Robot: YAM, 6 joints.
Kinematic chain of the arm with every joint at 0, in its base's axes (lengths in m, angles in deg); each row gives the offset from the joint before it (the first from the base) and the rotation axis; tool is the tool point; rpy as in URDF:
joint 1: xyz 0 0 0.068 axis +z
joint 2: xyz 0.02 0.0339 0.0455 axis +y
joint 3: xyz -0.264 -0.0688 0 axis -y
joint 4: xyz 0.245 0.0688 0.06 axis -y
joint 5: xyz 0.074 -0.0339 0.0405 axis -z
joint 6: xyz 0.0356 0 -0.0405 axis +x
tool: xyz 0 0 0 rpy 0 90 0
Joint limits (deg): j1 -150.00..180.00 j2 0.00..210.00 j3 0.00..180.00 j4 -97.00..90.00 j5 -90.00..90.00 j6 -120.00..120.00
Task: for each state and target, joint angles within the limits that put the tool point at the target. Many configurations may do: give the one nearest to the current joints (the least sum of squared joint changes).
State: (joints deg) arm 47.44 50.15 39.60 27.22 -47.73 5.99
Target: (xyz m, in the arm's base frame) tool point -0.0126 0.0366 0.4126
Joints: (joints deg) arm 57.93 16.20 39.23 30.08 -57.75 5.99
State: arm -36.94 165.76 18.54 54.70 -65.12 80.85
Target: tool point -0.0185 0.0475 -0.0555
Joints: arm -31.37 194.11 10.23 45.93 -60.30 80.85
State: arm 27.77 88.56 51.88 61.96 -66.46 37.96
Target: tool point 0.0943 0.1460 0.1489
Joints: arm 45.68 73.68 4.30 62.58 -75.91 37.96
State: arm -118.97 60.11 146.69 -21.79 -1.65 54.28
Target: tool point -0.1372 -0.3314 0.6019
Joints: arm -112.68 106.45 142.44 -13.06 -1.97 54.28
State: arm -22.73 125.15 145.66 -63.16 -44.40 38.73
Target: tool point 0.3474 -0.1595 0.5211
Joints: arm -28.36 115.69 154.75 -57.36 -43.91 38.73
